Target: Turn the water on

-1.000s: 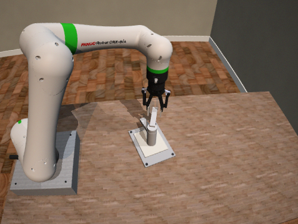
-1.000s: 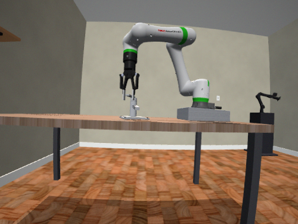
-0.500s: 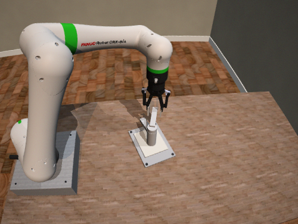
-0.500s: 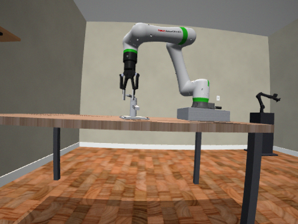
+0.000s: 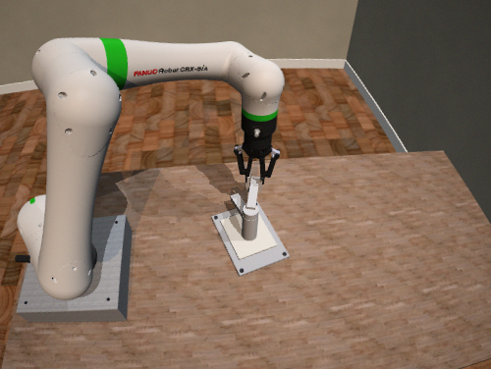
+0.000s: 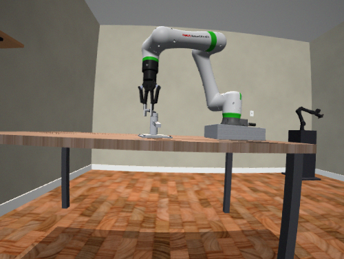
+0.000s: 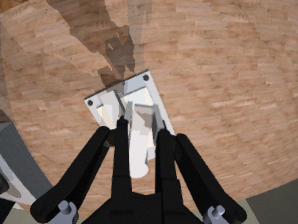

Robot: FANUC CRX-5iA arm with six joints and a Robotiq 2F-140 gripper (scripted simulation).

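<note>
The lever lies 4 cm to the right of my hand and 1 cm behind it. From my hand the other things lie so: tap 7 cm to the right, 5 cm below, 2 cm behind.
</note>
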